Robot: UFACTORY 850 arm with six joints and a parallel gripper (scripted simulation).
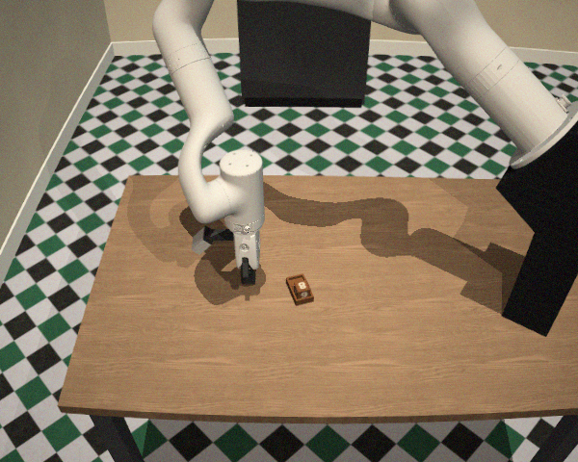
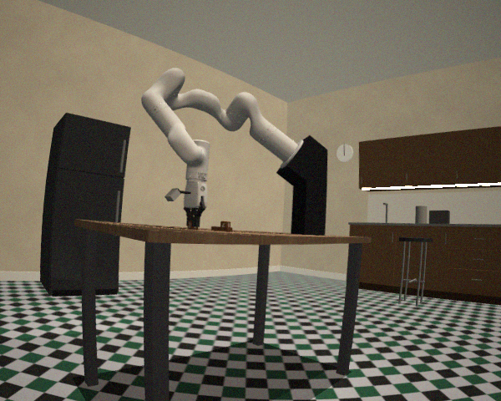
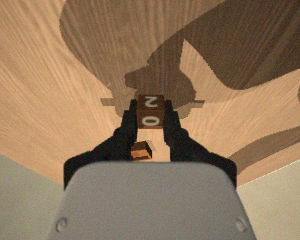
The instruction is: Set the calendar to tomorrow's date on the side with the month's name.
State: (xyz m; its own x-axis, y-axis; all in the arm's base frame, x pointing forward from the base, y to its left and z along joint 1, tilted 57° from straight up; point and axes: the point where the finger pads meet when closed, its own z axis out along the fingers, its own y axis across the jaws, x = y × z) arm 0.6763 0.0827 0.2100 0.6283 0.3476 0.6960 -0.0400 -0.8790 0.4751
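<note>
The brown calendar cube lies 20 mm below my hand.
</note>
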